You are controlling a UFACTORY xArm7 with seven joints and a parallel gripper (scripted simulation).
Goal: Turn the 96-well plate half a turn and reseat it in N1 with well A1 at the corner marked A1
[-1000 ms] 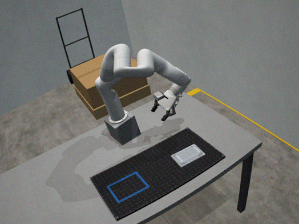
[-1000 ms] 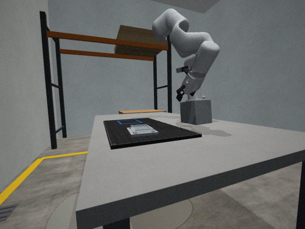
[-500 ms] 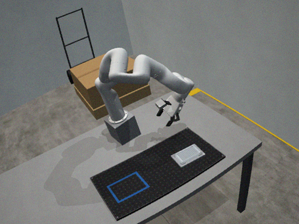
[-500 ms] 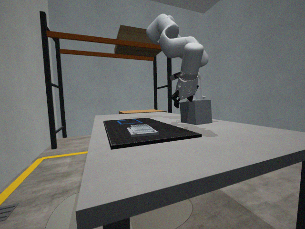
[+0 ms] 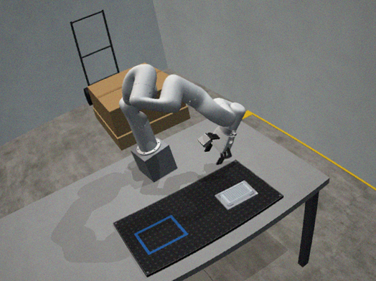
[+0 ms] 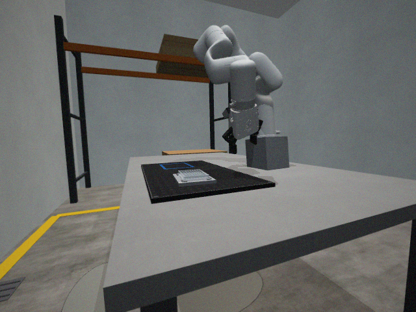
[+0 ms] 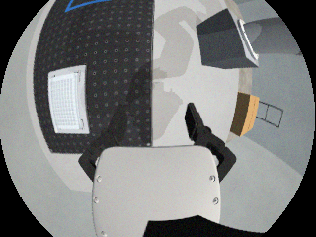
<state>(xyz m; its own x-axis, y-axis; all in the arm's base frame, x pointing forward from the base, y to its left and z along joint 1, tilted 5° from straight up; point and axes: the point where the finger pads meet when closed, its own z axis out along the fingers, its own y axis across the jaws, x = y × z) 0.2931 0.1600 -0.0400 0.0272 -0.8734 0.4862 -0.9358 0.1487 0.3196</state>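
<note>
Now: hand 19 cm short of the white 96-well plate, 10 cm above it and 5 cm to the left of it. Also, from my hand: plate nest N1: 19 cm ahead, 11 cm below, 5 cm to the right.
</note>
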